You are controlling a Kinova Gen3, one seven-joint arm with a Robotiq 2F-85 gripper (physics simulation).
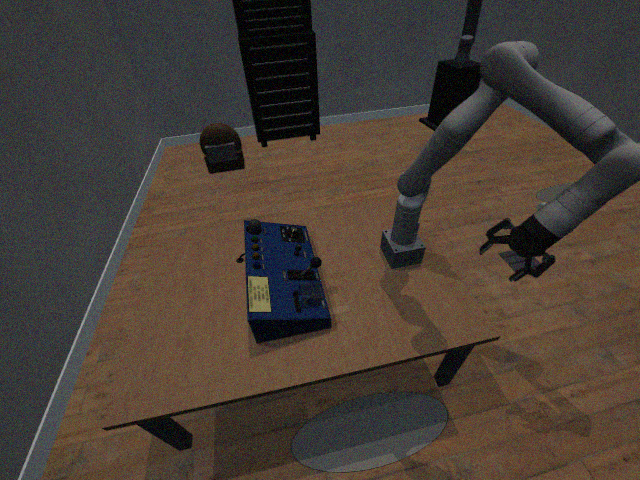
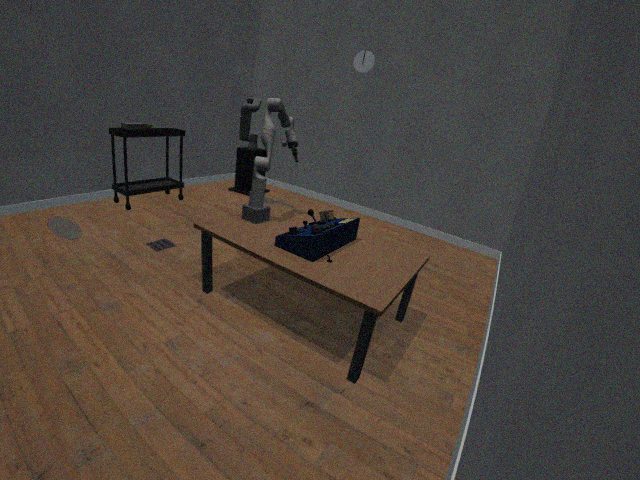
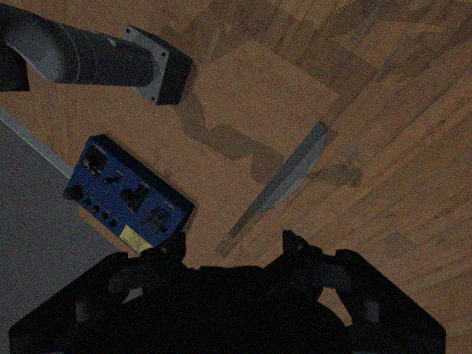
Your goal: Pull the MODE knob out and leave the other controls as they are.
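Pixels of known places: gripper, between the fingertips: [image 1: 495,266] [image 2: 296,161] [image 3: 233,241]; arm's base, origin of its link: [image 1: 402,237] [image 2: 256,206] [image 3: 139,66].
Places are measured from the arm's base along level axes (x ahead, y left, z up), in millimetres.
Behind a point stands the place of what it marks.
A blue control panel [image 1: 276,258] @(z 15, x 517, y -60 mm) [image 2: 336,241] @(z -39, x 630, y -71 mm) [image 3: 112,193] @(z 6, x 489, y -76 mm) sits on the table. It bears a large dark round knob [image 1: 253,226] @(z 76, x 570, y -210 mm) [image 3: 73,192] @(z 64, x 545, y -214 mm) at one corner, a small dark knob [image 1: 297,250] @(z 16, x 429, y -71 mm) [image 3: 111,179] @(z 11, x 414, y -75 mm), a ball-topped lever [image 1: 315,262] @(z 61, x 393, y 55 mm) [image 2: 310,212] @(z 52, x 394, y 26 mm) and a row of small coloured buttons. The labels are too small and dark to read, so I cannot tell which knob is MODE or how far it stands out. My gripper [image 1: 497,265] @(z 280, x 29, y 422 mm) [image 2: 296,159] @(z 280, x 29, y 422 mm) [image 3: 233,241] @(z 280, x 29, y 422 mm) is open and empty, high up and well away from the panel, touching none of the controls.
The panel also has a yellow label [image 1: 259,294] @(z 40, x 610, y 106 mm) [image 3: 134,239] @(z 39, x 604, y 89 mm), a dark socket area and a clear-looking cover [image 1: 311,293] @(z 48, x 446, y 170 mm). A small dark hook [image 1: 240,257] @(z -76, x 658, y -212 mm) [image 2: 329,258] @(z -81, x 662, y -221 mm) sticks out from its side. The arm's base [image 1: 402,253] @(z -14, x 36, y 69 mm) [image 2: 255,213] @(z -27, x 44, y -65 mm) [image 3: 175,77] @(z -48, x -8, y 75 mm) stands beside the panel on the table [image 1: 361,330] @(z -98, x 306, y 278 mm).
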